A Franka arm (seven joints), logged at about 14 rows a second.
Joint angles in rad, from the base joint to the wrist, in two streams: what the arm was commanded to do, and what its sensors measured. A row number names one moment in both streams.
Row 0, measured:
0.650 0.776 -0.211 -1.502 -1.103 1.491 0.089
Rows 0 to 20, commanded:
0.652 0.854 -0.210 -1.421 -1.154 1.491 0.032
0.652 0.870 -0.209 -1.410 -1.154 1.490 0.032
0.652 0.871 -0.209 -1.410 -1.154 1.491 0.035
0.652 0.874 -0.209 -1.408 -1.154 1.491 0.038
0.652 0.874 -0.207 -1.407 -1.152 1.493 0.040
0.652 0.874 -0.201 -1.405 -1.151 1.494 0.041
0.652 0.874 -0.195 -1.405 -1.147 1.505 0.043
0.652 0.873 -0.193 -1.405 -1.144 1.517 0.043
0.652 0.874 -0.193 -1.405 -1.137 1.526 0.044
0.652 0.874 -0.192 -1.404 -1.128 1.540 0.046
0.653 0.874 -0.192 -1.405 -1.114 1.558 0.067
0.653 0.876 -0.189 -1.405 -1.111 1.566 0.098
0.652 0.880 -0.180 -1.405 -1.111 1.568 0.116
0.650 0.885 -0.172 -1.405 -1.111 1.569 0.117
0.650 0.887 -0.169 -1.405 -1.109 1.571 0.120
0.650 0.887 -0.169 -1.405 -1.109 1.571 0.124
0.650 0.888 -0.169 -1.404 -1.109 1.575 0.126
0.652 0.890 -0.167 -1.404 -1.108 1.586 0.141
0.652 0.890 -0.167 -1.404 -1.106 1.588 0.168
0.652 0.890 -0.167 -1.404 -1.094 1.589 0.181
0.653 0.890 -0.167 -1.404 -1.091 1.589 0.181
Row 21, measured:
0.655 0.872 -0.166 -1.435 -1.116 1.588 0.154
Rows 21 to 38, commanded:
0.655 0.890 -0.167 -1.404 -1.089 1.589 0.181
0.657 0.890 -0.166 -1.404 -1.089 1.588 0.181
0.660 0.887 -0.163 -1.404 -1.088 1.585 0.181
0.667 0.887 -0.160 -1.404 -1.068 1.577 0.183
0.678 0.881 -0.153 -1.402 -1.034 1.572 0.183
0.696 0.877 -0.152 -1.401 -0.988 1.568 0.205
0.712 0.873 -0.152 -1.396 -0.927 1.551 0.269
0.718 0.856 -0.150 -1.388 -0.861 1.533 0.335
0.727 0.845 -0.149 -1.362 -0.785 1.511 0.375
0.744 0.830 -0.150 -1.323 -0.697 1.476 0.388
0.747 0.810 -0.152 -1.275 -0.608 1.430 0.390
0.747 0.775 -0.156 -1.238 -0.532 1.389 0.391
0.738 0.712 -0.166 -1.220 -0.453 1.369 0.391
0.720 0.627 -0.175 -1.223 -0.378 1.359 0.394
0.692 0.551 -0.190 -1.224 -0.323 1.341 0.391
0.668 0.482 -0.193 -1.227 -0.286 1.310 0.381
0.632 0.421 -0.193 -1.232 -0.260 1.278 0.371
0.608 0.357 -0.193 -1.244 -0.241 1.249 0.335
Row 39, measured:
0.666 0.491 -0.205 -1.179 -0.305 1.278 0.362
